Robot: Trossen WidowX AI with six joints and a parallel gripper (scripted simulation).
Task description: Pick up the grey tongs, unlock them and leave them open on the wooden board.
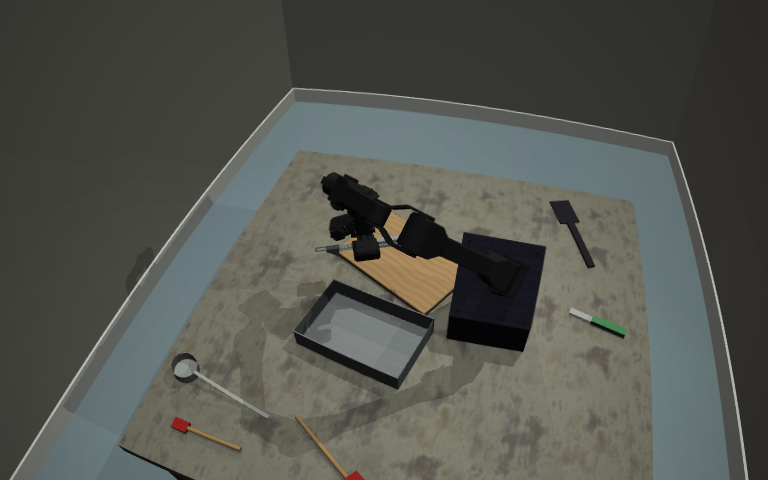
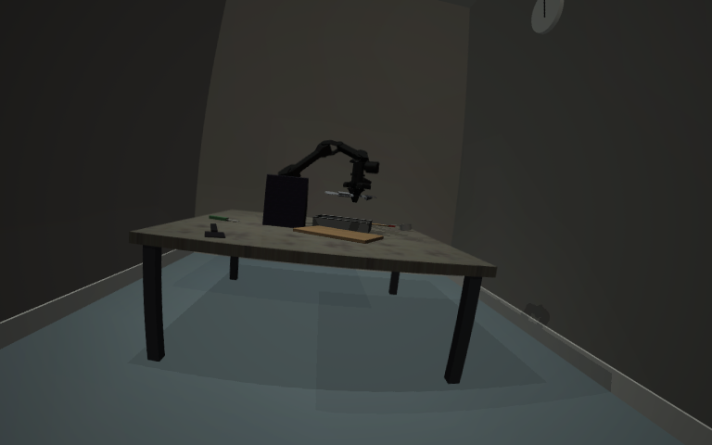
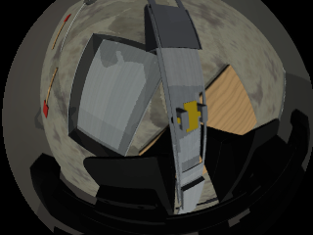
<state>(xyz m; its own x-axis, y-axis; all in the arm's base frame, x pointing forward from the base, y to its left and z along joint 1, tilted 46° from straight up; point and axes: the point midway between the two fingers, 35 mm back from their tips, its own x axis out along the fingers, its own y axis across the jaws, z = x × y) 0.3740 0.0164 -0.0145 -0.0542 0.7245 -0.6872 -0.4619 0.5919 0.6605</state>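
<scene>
My gripper tip is now 2 cm short of the yellow lock piece, 1 cm to the right of it and 4 cm below it. Round my gripper tip: black spatula (55 cm behind, 45 cm to the right, 15 cm below); then dark roasting tin (4 cm behind, 15 cm to the left, 13 cm below); then wooden board (6 cm behind, 15 cm to the right, 15 cm below).
</scene>
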